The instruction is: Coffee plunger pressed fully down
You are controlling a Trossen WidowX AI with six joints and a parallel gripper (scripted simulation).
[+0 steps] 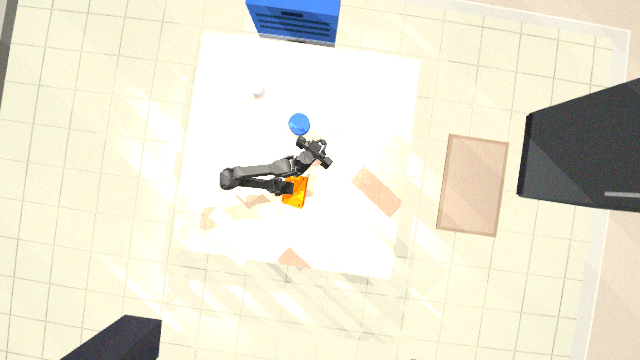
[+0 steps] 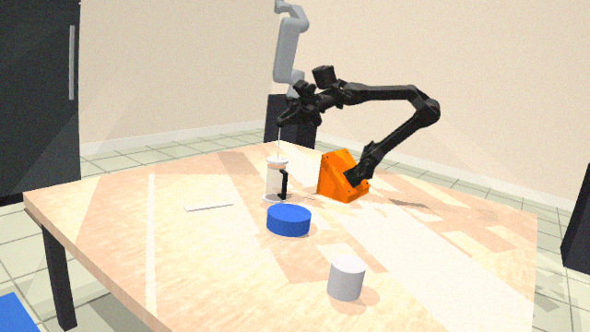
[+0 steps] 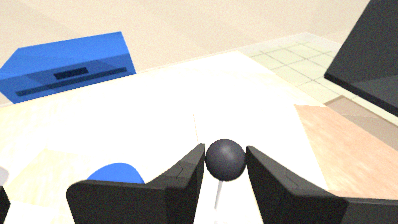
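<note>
The coffee press is 13 cm below my gripper tip and 2 cm to the left of it. From my gripper tip the other things lie so: blue disc: 23 cm below, 15 cm to the left, 12 cm ahead.
</note>
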